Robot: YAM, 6 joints.
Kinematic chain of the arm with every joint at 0, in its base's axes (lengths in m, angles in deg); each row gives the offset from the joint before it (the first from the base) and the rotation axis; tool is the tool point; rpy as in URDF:
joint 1: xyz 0 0 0.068 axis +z
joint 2: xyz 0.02 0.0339 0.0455 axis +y
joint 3: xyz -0.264 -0.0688 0 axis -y
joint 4: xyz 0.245 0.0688 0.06 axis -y
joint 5: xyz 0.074 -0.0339 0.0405 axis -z
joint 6: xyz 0.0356 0 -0.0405 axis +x
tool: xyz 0 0 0 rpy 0 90 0
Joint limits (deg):
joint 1: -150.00..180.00
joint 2: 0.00..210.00
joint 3: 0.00..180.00
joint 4: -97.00..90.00
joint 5: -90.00..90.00
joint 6: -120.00..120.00
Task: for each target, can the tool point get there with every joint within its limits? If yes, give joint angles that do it. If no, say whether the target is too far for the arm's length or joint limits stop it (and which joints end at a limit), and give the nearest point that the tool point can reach.
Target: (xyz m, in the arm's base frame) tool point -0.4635 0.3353 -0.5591
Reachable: no: too far | nearest point -0.3520 0.2546 -0.3290 | short by 0.268 m
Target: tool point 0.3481 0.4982 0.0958
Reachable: yes | joints 54.20 175.94 139.94 69.00 -14.80 -43.56
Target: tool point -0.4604 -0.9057 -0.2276
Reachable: no: too far | nearest point -0.2774 -0.5456 -0.0893 | short by 0.427 m
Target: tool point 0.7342 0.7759 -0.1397
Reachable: no: too far | nearest point 0.4319 0.4564 -0.0334 | short by 0.453 m
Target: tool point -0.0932 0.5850 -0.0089
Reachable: yes | joints 102.12 174.80 133.31 22.72 63.02 -98.56
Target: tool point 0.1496 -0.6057 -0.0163
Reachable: yes | joints -74.93 188.01 165.04 -6.43 21.41 -31.83
